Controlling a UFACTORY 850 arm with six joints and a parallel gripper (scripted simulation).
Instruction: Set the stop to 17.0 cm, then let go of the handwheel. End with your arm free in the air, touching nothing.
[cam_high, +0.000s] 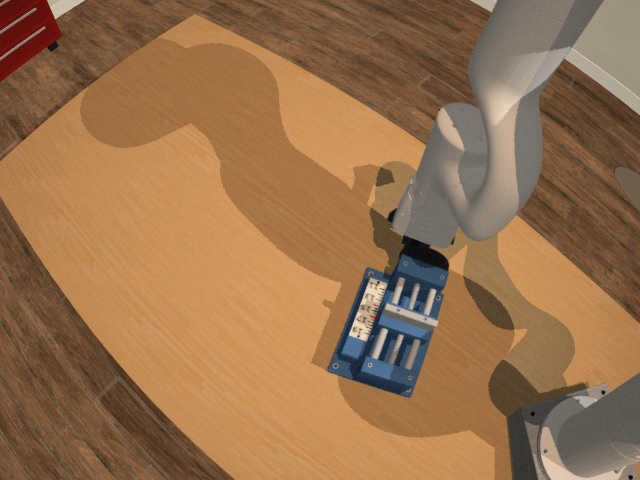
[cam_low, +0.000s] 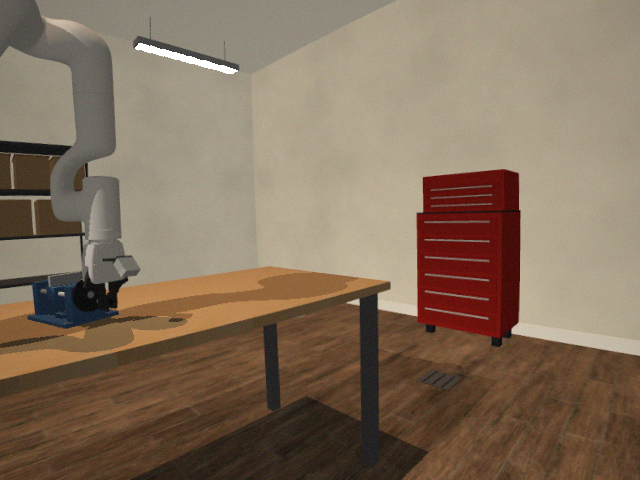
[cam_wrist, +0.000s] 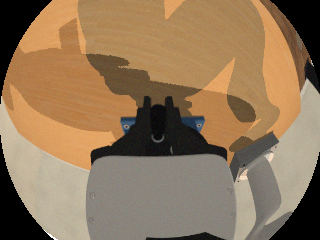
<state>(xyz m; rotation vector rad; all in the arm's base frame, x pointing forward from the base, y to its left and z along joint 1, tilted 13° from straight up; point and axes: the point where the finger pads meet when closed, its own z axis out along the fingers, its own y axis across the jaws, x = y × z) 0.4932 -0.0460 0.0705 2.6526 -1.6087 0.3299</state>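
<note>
The black handwheel is 20 mm to the left of my hand and 20 mm behind it. The rest, counted from my hand: grey stop bar (130 mm to the left, 80 mm behind, 30 mm above).
</note>
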